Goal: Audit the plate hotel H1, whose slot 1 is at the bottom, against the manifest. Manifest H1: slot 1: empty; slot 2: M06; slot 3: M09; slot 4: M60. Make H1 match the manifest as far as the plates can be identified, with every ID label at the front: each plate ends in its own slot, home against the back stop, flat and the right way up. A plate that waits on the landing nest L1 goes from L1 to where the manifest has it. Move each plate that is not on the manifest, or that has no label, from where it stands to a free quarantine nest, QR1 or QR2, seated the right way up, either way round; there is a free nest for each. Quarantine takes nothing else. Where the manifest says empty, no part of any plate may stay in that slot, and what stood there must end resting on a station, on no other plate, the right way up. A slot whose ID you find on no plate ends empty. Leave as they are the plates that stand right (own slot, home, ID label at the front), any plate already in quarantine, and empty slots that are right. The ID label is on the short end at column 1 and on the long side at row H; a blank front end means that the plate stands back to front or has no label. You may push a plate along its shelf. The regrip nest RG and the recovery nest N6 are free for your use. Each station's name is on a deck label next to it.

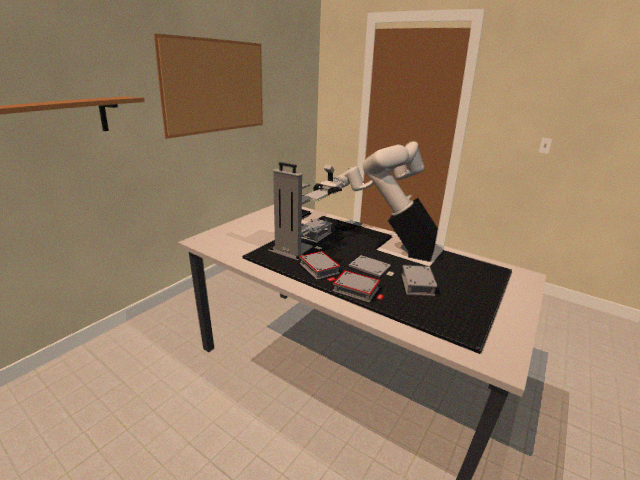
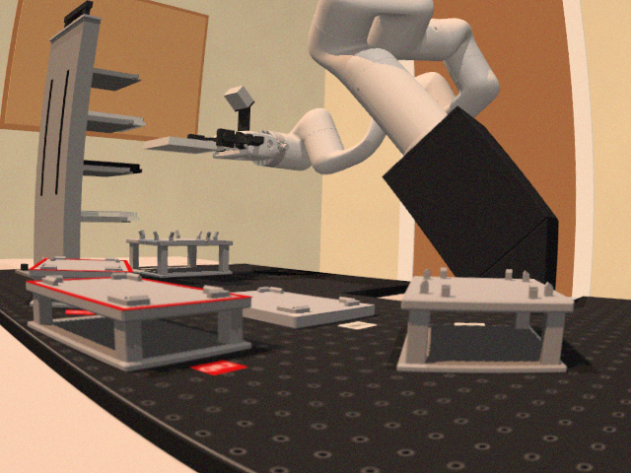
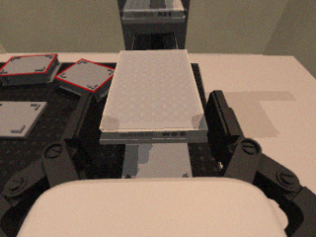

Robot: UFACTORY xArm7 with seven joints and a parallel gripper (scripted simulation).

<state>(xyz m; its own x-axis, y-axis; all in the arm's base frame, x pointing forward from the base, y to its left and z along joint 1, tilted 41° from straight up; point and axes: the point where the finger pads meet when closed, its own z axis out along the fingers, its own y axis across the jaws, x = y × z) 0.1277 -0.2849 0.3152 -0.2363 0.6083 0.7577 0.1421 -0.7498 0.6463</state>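
My hand is 5 cm short of the pale plate, 2 cm above it and 1 cm to the right of it. Round my hand: black plate (23 cm ahead, 7 cm below, 3 cm to the left); then clear plate (23 cm ahead, 15 cm below, 3 cm to the left); then RG label (25 cm below, 5 cm behind, 1 cm to the right).
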